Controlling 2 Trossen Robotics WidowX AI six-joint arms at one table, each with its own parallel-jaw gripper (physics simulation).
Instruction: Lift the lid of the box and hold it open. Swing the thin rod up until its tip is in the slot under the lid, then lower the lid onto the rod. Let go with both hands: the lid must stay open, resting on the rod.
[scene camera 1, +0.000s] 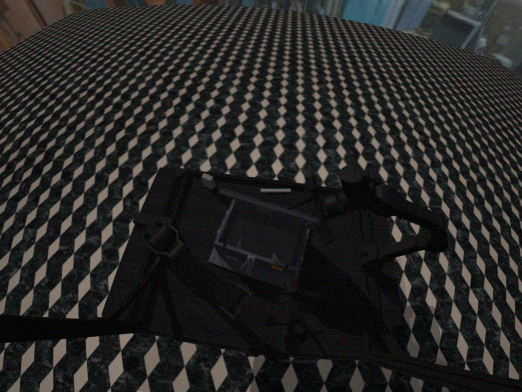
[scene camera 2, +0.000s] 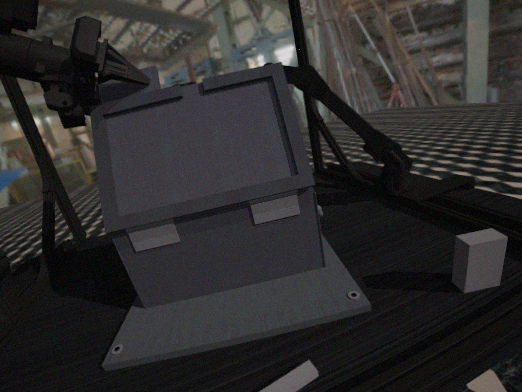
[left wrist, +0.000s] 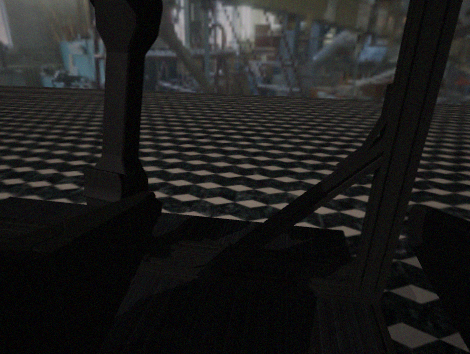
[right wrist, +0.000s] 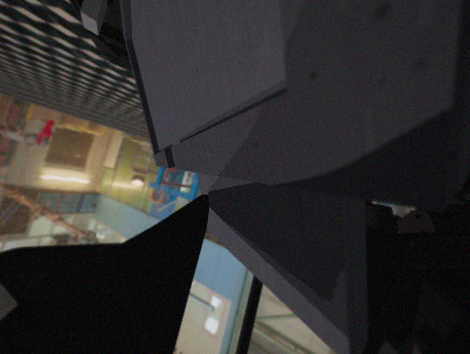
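Pixels of known places: left gripper, fingertip midpoint: (scene camera 1: 322, 313) (left wrist: 280, 210); right gripper, fingertip midpoint: (scene camera 1: 289, 218) (scene camera 2: 147, 89) (right wrist: 244, 199); left arm's base at its link origin: (scene camera 2: 396, 187); right arm's base at its link origin: (scene camera 1: 367, 263) (scene camera 2: 2, 317).
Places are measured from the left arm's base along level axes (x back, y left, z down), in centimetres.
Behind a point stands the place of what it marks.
Note:
The grey box (scene camera 1: 283, 277) {z 0.7, x -54.9, y -8.7 cm} (scene camera 2: 220, 257) {z -5.7, x -47.1, y 14.0 cm} stands on its base plate (scene camera 2: 240, 316) {z 0.7, x -46.9, y 20.6 cm} in the middle of the dark mat. Its lid (scene camera 1: 275, 208) {z -31.7, x -46.8, y 4.6 cm} (scene camera 2: 197, 144) {z -23.0, x -45.6, y 10.1 cm} (right wrist: 209, 70) {z -28.0, x -54.0, y 5.7 cm} is raised steeply on two hinges. My right gripper (scene camera 1: 333, 202) (scene camera 2: 88, 74) (right wrist: 244, 199) {z -33.2, x -51.0, y 1.3 cm} is shut on the lid's free corner and holds it up. A thin pale bar (scene camera 1: 252, 254) {z -13.3, x -41.6, y -4.7 cm}, which may be the rod, lies low along the box's near wall. My left gripper (scene camera 1: 236, 299) is open and empty, low in front of the box. It is dark and hard to make out.
A white strip (scene camera 1: 275, 190) {z 0.9, x -48.2, y 32.4 cm} (scene camera 2: 294, 377) {z 0.9, x -43.4, y 31.9 cm} and a small grey block (scene camera 1: 208, 180) {z -5.2, x -16.3, y 29.3 cm} lie on the mat (scene camera 1: 182, 202) {z 1.9, x -4.5, y 19.6 cm} (scene camera 2: 395, 319) {z 1.9, x -28.6, y 30.2 cm} behind the box. A black pole (scene camera 2: 298, 39) {z -44.8, x -3.6, y -35.3 cm} with struts rises behind the lid. Checkered floor surrounds the mat.

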